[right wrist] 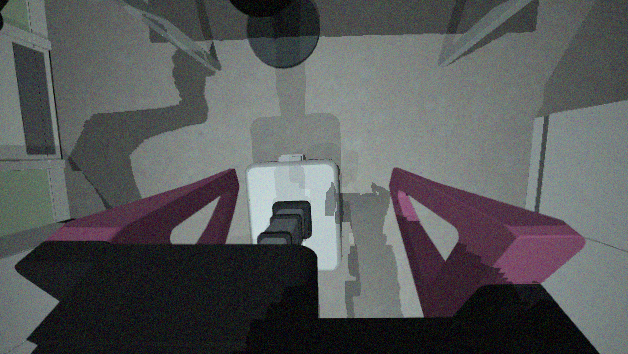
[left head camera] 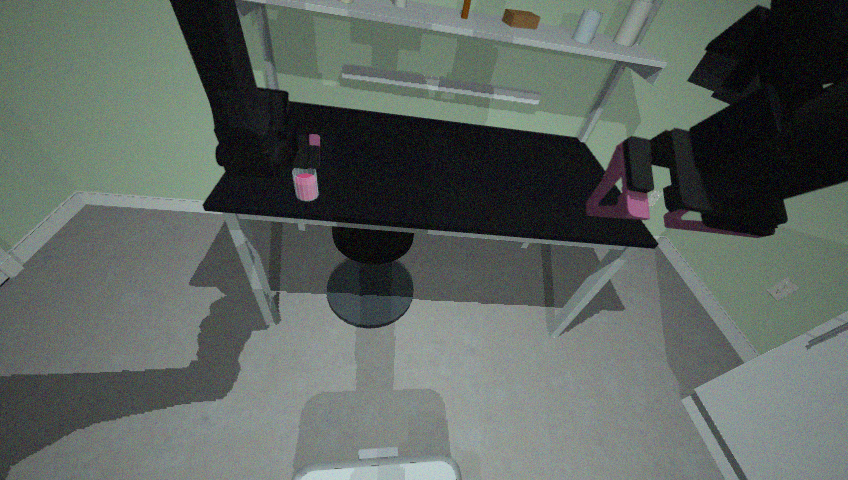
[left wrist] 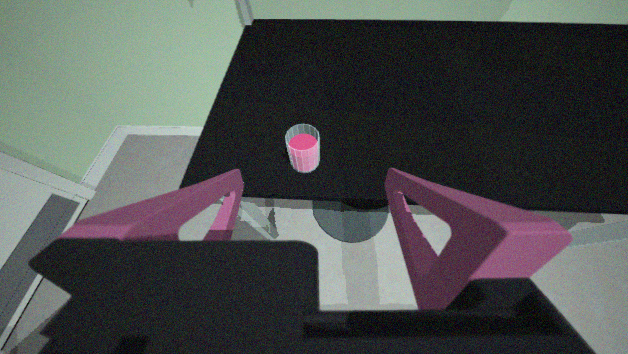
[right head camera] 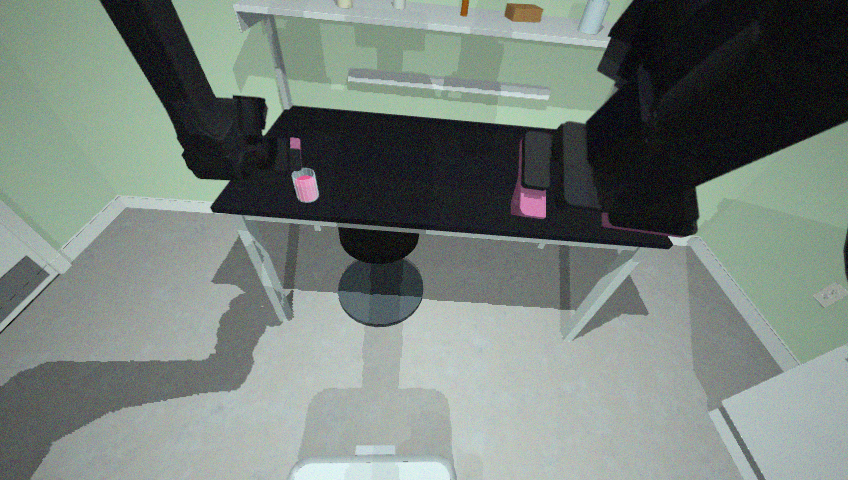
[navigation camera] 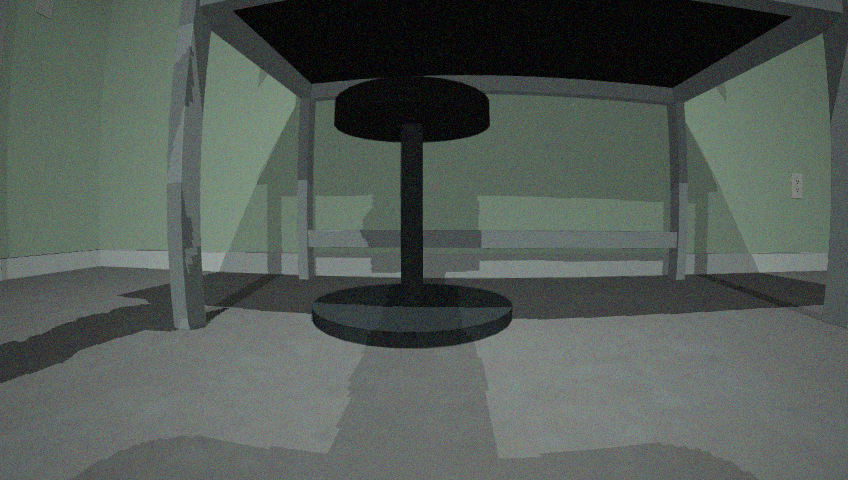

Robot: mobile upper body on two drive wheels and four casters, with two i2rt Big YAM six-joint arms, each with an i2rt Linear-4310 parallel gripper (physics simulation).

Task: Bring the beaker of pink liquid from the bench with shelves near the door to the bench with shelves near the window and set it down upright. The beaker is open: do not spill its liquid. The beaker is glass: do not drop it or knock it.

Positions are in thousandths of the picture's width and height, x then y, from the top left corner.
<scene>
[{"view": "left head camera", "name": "right gripper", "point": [740, 449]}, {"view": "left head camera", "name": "glass beaker of pink liquid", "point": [360, 376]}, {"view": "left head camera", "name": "white counter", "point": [917, 853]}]
</scene>
